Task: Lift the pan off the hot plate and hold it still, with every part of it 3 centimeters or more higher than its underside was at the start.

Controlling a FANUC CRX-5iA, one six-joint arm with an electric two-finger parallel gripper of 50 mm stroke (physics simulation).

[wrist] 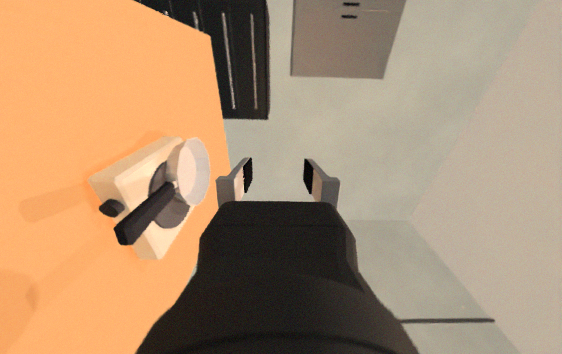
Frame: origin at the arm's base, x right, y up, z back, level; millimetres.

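Seen in the pictures: gripper, fingertip midpoint: (278, 169).
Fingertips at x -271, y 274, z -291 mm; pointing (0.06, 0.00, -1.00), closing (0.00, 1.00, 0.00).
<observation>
Offsets run from my fingertips to a thing's middle. "pt": to the spot under its first point. Level surfaces: height alone.
The pan, a light grey round dish @(dz -211, dx +112, dy -231 mm) (194, 171) with a black handle @(dz -101, dx +107, dy -215 mm) (146, 214), is at the left of the wrist view, over the cream hot plate @(dz -251, dx +164, dy -309 mm) (131, 182) on the orange table top @(dy -344 mm) (100, 85). The handle points to the lower left in the view. Part of the hot plate's dark round heating disc @(pt dz -225, dx +207, dy -273 mm) (172, 214) shows beside the handle, and a black knob @(dz -123, dx +125, dy -310 mm) (111, 207) is on its side. Whether the pan's underside touches the disc is hard to tell. My gripper (278, 169) is open and empty, to the right of the pan and apart from it, past the table edge in the view.
A black ribbed object (244, 60) is beside the table edge at the top. A grey box-like object (345, 45) with dark slots is at the top centre. Pale floor (320, 120) shows beyond the table, with a large plain light surface (515, 150) at the right.
</observation>
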